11 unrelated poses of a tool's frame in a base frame.
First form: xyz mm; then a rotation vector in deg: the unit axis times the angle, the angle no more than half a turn.
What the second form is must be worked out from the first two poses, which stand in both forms.
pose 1, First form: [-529.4 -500.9 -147.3 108.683 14.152 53.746]
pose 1, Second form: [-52.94 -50.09 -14.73 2.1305 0.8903 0.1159 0.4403]
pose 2, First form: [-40.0 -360.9 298.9 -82.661 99.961 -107.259]
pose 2, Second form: [-4.00 -36.09 29.89 2.9376 -0.4911 0.5939 -0.6373]
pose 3, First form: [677.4 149.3 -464.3 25.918 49.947 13.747]
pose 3, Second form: [67.74 14.93 -46.43 1.0110 0.4474 0.8623 0.2373]
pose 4, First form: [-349.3 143.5 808.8 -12.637 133.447 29.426]
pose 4, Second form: [-34.93 14.35 80.88 2.3952 -0.0921 0.9724 0.2144]
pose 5, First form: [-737.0 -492.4 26.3 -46.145 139.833 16.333]
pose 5, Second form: [-73.70 -49.24 2.63 2.5858 -0.3115 0.9438 0.1102]
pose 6, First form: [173.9 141.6 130.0 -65.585 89.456 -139.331]
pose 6, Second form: [17.39 14.16 13.00 3.1083 -0.3683 0.5023 -0.7824]
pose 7, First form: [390.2 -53.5 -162.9 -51.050 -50.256 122.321]
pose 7, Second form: [39.02 -5.35 -16.29 2.4741 -0.3601 -0.3545 0.8629]
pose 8, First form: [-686.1 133.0 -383.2 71.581 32.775 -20.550]
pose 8, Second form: [-68.61 13.30 -38.32 1.4201 0.8797 0.4028 -0.2526]
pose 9, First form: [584.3 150.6 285.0 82.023 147.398 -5.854]
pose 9, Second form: [58.43 15.06 28.50 2.9458 0.4860 0.8733 -0.0347]
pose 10, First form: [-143.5 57.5 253.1 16.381 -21.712 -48.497]
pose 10, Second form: [-14.35 5.75 25.31 0.9705 0.2946 -0.3905 -0.8722]
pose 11, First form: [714.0 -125.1 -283.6 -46.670 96.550 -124.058]
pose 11, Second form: [71.40 -12.51 -28.36 2.8620 -0.2846 0.5888 -0.7565]
